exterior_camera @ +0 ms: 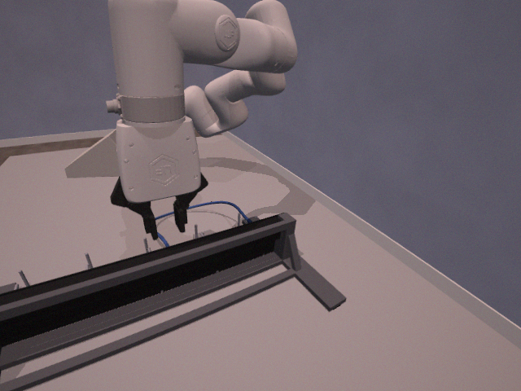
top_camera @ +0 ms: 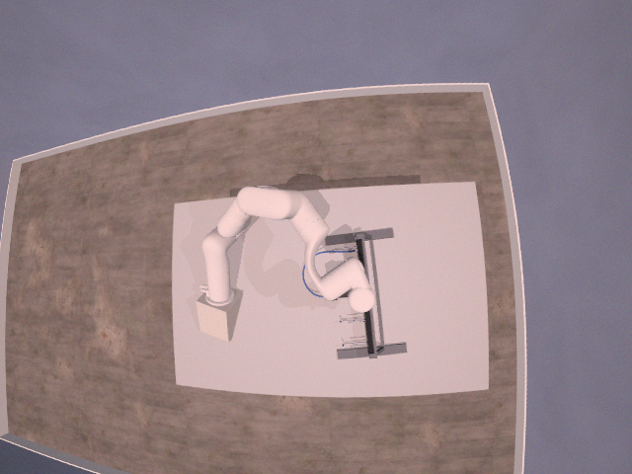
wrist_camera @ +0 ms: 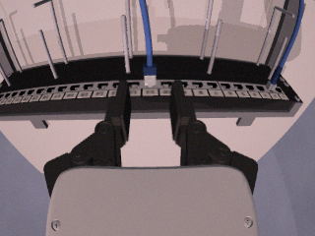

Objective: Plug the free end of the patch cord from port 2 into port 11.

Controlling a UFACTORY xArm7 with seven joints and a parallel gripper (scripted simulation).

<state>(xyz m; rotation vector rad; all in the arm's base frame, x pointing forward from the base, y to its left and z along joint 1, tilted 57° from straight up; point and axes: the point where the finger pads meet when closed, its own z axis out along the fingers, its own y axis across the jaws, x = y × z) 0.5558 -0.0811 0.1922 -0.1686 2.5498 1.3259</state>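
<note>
My gripper is now 1 cm short of the plug and 6 cm above it.
</note>
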